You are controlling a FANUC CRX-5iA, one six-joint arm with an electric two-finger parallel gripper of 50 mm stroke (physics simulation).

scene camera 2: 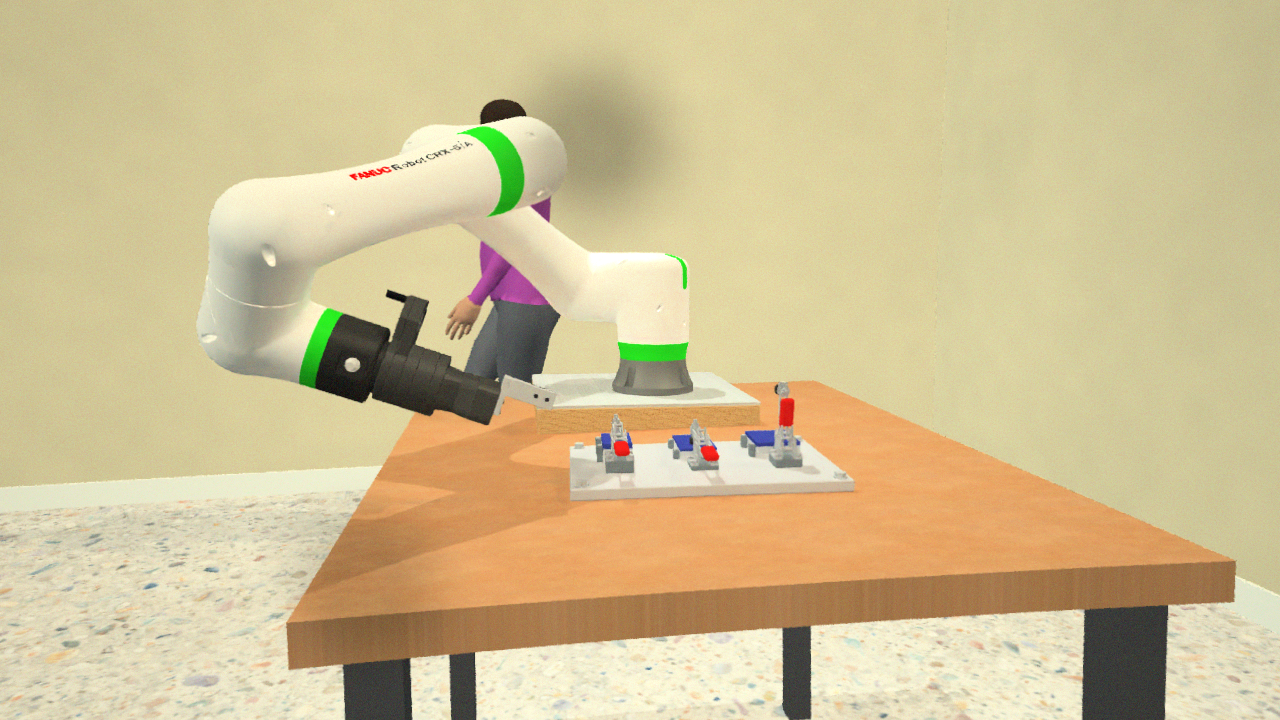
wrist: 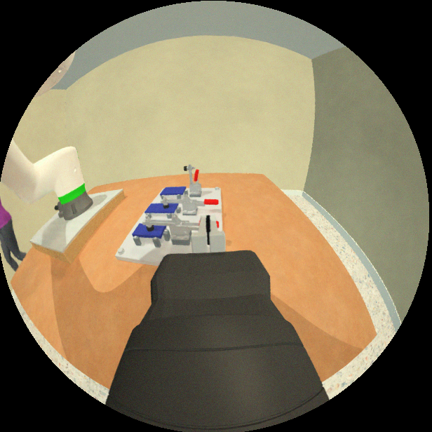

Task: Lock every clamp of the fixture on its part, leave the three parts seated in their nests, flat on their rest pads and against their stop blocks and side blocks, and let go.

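Where they show: gripper, between the fingertips: (scene camera 2: 553,401); arm's base, origin of its link: (scene camera 2: 652,389).
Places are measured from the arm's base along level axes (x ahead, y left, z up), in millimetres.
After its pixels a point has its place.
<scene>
The fixture plate (scene camera 2: 742,470) @[z -28, x 496, y 44 mm] (wrist: 131,251) bears three blue parts. The nearest part in the wrist view (wrist: 145,231) and the middle part (scene camera 2: 684,442) @[z -12, x 392, y -13 mm] (wrist: 159,209) lie under lowered clamp arms with black tips. Their clamps, the near one (scene camera 2: 618,463) @[z -15, x 482, y -115 mm] (wrist: 181,236) and the middle one (scene camera 2: 702,462) @[z -22, x 469, y -3 mm] (wrist: 190,206), have red handles lying outward. The far part (scene camera 2: 762,437) @[z -7, x 402, y 96 mm] (wrist: 173,191) lies uncovered; its clamp (scene camera 2: 785,454) @[z -13, x 473, y 107 mm] (wrist: 195,190) stands open, arm and red handle raised. Exact contact with pads and blocks is too small to tell. My gripper (scene camera 2: 554,400) @[z 76, x 523, y -197 mm] (wrist: 208,223) is shut and empty, tilted, above and left of the fixture in the scene view.
The robot's base plate (scene camera 2: 725,391) @[z -3, x 34, y 129 mm] (wrist: 47,234) stands on a wooden block behind the fixture in the scene view. A person in a purple top (scene camera 2: 512,284) (wrist: 4,216) stands behind the arm. The wooden table (scene camera 2: 805,528) @[z -43, x 690, y 64 mm] (wrist: 280,240) carries the fixture.
</scene>
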